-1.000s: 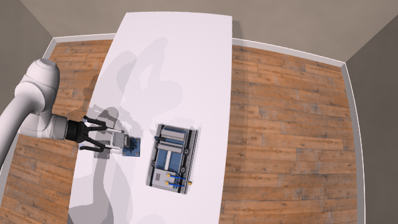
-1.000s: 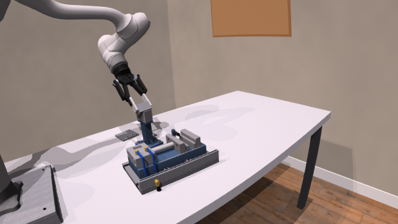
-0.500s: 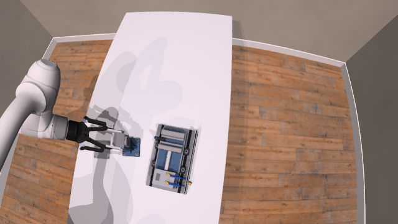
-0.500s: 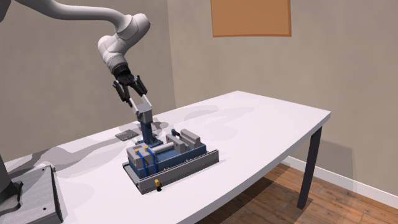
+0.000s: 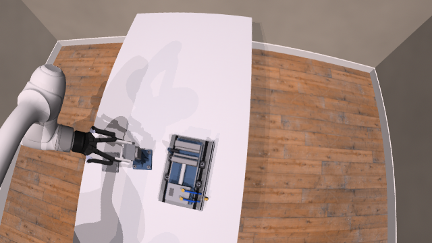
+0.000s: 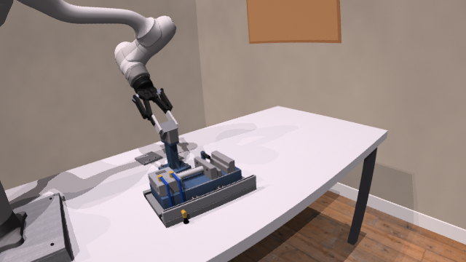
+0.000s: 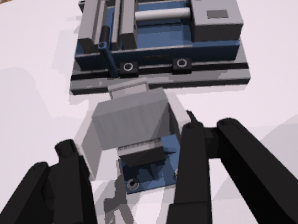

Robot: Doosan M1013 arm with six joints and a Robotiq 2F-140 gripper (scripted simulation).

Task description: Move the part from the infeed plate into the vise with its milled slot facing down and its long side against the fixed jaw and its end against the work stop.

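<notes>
Right now my hand is 1 cm to the left of the part and 2 cm above it. From my hand the other things lie so: blue post 2 cm to the right, 12 cm below; infeed plate 4 cm behind, 14 cm to the left, 17 cm below; cylinder rod 4 cm behind, 22 cm to the right, 10 cm below.
</notes>
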